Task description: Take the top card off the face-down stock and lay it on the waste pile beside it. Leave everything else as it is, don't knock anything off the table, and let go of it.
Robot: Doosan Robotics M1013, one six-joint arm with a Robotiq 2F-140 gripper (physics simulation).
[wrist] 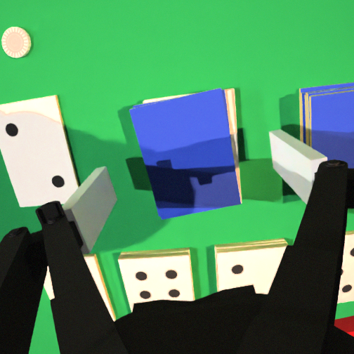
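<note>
A blue-backed card lies face down on the waste pile, a little turned, with pale card edges showing behind it at the top and right. The face-down stock, blue-backed with several card edges showing at its left, is at the right edge of the wrist view, partly cut off and partly behind the right finger. My gripper is open wide with nothing between its fingers. Its fingertips stand apart on either side of the blue card, not touching it.
A white card with two black dots lies at the left. Below are small stacks of dotted cards, one with four dots and one with a dot, partly hidden by the gripper. A pale round chip lies at upper left. Something red shows at lower right.
</note>
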